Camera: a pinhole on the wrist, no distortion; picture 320 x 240 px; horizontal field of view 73.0 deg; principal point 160.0 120.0 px. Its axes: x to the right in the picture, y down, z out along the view. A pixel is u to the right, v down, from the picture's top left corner.
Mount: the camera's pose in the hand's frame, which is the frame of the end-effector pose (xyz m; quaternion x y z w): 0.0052 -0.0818 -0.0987 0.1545 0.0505 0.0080 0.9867
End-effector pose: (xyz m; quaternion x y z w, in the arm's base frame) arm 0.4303 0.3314 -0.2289 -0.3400 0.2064 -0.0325 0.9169
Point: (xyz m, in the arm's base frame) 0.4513 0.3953 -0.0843
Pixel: 87 230
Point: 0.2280 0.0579 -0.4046
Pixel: behind the camera
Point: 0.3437 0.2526 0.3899
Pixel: 11 27
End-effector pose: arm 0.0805 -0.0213 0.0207 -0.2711 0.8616 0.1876 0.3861
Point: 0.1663 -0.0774 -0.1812
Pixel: 240 153
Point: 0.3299 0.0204 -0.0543
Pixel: 65 156
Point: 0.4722 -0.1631 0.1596
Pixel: outside the picture
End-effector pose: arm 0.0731 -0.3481 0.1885 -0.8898 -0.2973 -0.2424 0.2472
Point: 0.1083 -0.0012 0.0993
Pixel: 197 125
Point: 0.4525 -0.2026 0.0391
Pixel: outside the picture
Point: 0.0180 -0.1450 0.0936
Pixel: 125 135
